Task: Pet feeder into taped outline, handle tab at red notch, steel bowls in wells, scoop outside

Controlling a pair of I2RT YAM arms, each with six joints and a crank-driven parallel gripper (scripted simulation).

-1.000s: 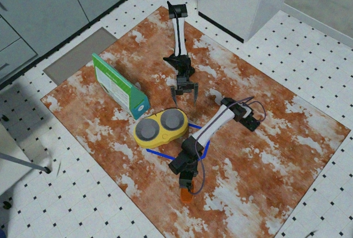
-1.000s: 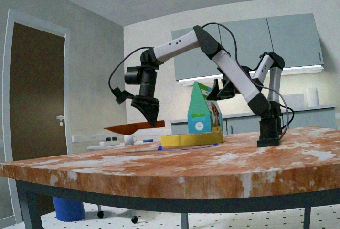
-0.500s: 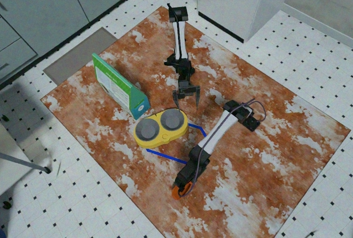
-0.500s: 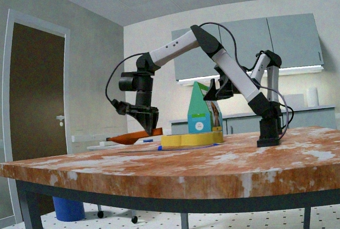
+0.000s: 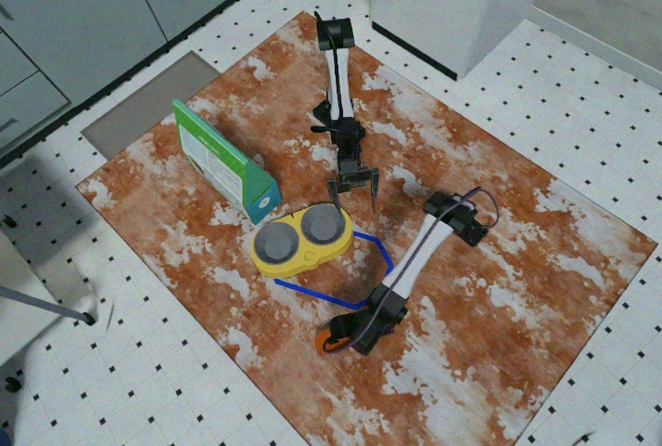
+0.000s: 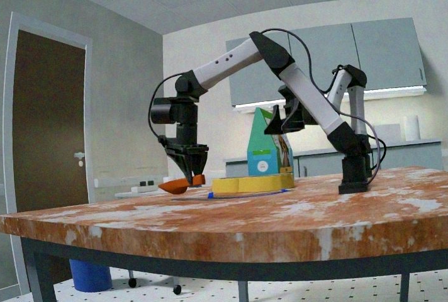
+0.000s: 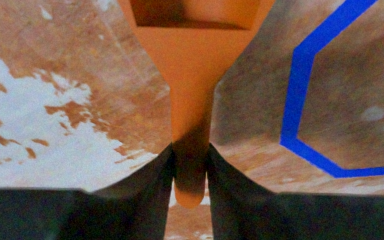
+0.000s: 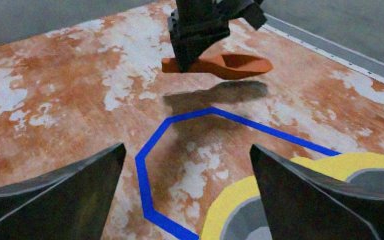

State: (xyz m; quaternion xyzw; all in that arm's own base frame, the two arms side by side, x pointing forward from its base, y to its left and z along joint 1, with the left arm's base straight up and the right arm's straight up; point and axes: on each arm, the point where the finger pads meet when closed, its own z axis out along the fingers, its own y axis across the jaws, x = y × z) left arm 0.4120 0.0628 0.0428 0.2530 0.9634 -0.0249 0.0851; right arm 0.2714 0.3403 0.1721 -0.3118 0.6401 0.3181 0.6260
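Right now my right hand is 19 cm above the blue taped outline, 11 cm short of it and 1 cm to the left of it. Round my right hand: yellow pet feeder: 17 cm below, 13 cm ahead, 10 cm to the right; then teal food bag: 41 cm to the right, 15 cm ahead, 4 cm below; then orange scoop: 23 cm ahead, 20 cm to the left, 15 cm below.
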